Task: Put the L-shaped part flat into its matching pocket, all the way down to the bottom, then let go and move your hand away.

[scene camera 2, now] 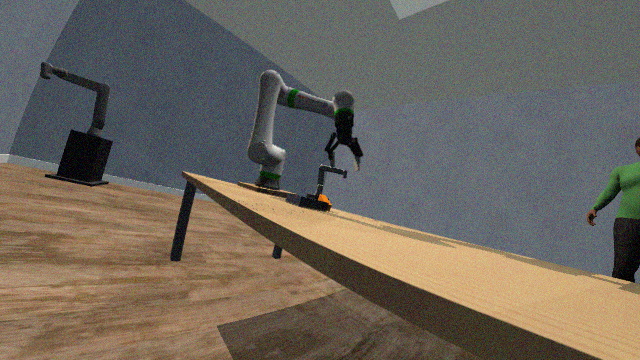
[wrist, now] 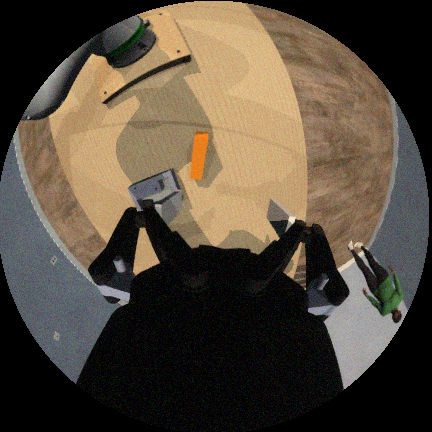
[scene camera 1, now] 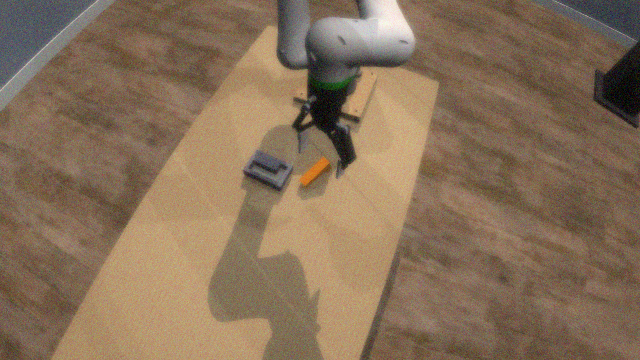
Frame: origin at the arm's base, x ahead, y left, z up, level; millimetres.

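Seen in the pictures: gripper, fingertip midpoint: point(scene camera 2: 345, 169) point(wrist: 224, 203) point(scene camera 1: 320, 162); arm's base, origin of the base link: point(scene camera 2: 267, 187) point(wrist: 130, 47).
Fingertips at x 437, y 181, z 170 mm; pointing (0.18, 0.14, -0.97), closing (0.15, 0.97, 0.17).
Pixels of each thing's top centre, then the offset from my fingertips to it. Level surfaces: height alone.
- orange part, middle of its top: point(wrist: 197, 156) point(scene camera 1: 316, 166) point(scene camera 2: 325, 195) dx -52, dy -35, dz -136 mm
- grey block, middle of its top: point(wrist: 152, 194) point(scene camera 1: 267, 167) point(scene camera 2: 308, 197) dx +28, dy -173, dz -164 mm
- table, its level: dz -201 mm
The orange part point(scene camera 1: 315, 171) point(scene camera 2: 324, 199) point(wrist: 199, 156) lies on the table beside the grey block. It shows as a straight bar from above; its L shape cannot be made out. The grey block point(scene camera 1: 285, 179) point(scene camera 2: 314, 204) point(wrist: 145, 189) has a dark recessed pocket in its top and a raised piece inside the outline; the left finger partly covers it in the wrist view. My gripper point(scene camera 1: 320, 159) point(scene camera 2: 345, 165) point(wrist: 224, 203) is wide open and empty, above the table near the orange part. The part and the block are apart.
The table point(scene camera 1: 175, 240) point(scene camera 2: 400, 260) point(wrist: 260, 100) carries the arm's wooden base plate point(scene camera 1: 366, 95) point(wrist: 170, 40) at its far end. Another robot on a black pedestal point(scene camera 2: 84, 157) stands on the floor. A person in green point(scene camera 2: 627, 195) point(wrist: 387, 292) stands beyond the table.
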